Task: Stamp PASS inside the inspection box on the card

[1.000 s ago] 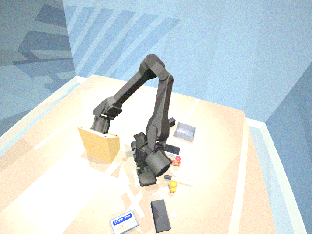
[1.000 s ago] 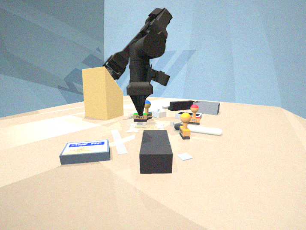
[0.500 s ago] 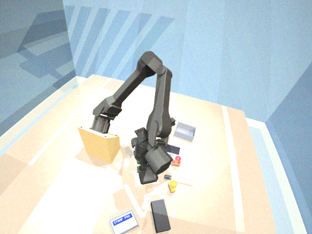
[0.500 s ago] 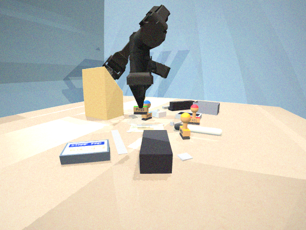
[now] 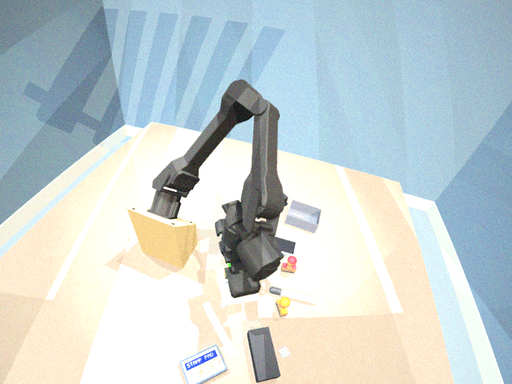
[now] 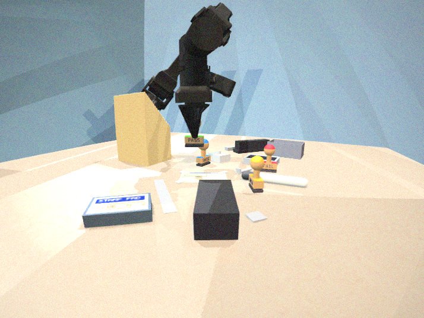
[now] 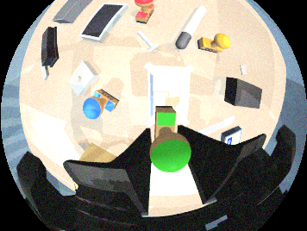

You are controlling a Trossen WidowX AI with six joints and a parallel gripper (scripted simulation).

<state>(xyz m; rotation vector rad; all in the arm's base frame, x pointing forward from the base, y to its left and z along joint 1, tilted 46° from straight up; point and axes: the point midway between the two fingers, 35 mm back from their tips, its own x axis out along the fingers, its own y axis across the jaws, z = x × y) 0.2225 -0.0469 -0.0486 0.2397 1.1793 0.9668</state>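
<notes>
My gripper tip is now 2 cm short of the white card, 1 cm to the left of it and 9 cm above it. The rest, counted from my gripper tip: yellow-knobbed stamp (14 cm ahead, 3 cm to the right, 7 cm below); then green knob stamp (right at my gripper tip); then blue-knobbed stamp (3 cm behind, 9 cm to the left, 6 cm below).
</notes>
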